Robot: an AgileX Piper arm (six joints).
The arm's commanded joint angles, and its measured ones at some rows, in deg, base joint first. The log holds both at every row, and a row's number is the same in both.
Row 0, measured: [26.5, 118.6, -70.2, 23.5, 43.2, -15.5]
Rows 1 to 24, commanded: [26.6, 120.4, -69.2, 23.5, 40.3, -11.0]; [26.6, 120.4, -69.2, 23.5, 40.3, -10.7]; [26.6, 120.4, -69.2, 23.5, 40.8, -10.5]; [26.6, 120.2, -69.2, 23.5, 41.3, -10.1]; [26.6, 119.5, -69.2, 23.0, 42.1, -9.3]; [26.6, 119.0, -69.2, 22.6, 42.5, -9.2]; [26.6, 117.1, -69.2, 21.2, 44.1, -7.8]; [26.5, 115.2, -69.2, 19.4, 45.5, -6.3]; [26.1, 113.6, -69.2, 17.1, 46.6, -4.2]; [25.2, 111.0, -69.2, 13.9, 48.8, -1.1]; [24.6, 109.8, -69.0, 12.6, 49.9, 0.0]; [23.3, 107.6, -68.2, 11.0, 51.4, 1.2]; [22.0, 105.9, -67.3, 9.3, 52.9, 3.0]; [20.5, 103.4, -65.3, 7.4, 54.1, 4.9]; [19.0, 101.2, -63.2, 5.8, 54.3, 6.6]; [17.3, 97.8, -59.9, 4.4, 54.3, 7.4]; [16.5, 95.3, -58.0, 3.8, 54.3, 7.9]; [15.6, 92.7, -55.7, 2.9, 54.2, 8.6]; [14.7, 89.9, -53.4, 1.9, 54.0, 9.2]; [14.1, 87.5, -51.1, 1.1, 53.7, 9.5]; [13.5, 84.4, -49.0, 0.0, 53.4, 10.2]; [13.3, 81.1, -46.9, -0.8, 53.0, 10.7]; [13.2, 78.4, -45.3, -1.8, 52.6, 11.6]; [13.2, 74.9, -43.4, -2.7, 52.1, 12.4]
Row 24, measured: [14.1, 85.1, -49.5, 0.8, 53.4, 9.6]
